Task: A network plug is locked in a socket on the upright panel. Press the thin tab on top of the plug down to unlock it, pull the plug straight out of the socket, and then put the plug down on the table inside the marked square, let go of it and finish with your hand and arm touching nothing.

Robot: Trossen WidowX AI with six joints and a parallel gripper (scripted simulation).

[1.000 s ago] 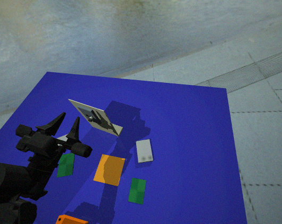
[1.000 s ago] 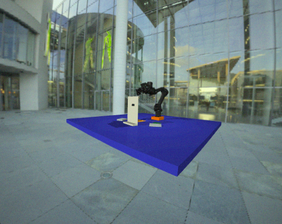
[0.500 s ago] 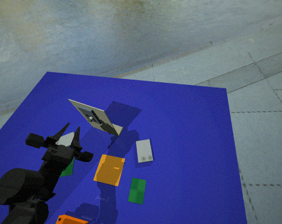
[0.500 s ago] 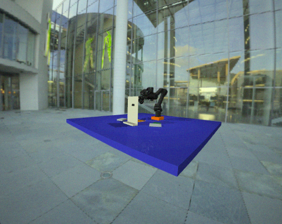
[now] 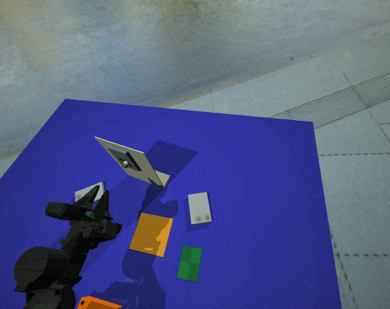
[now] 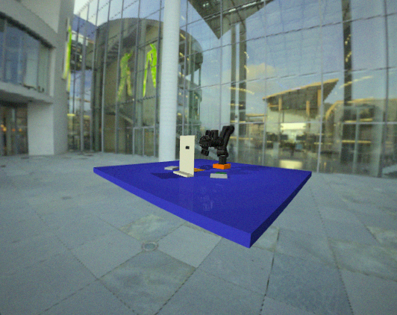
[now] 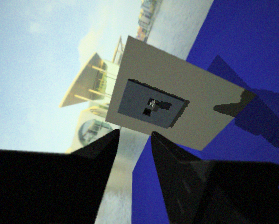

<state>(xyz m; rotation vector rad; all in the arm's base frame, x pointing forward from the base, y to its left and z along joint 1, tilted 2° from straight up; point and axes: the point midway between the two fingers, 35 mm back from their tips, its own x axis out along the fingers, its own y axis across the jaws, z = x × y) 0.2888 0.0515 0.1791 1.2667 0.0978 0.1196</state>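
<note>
The network plug lies 100 mm ahead of my gripper tip and 30 mm below it. From my gripper tip the other things lie so: orange marked square 60 mm behind, 110 mm to the right, 210 mm below; beige upright panel 120 mm ahead, 90 mm below.
</note>
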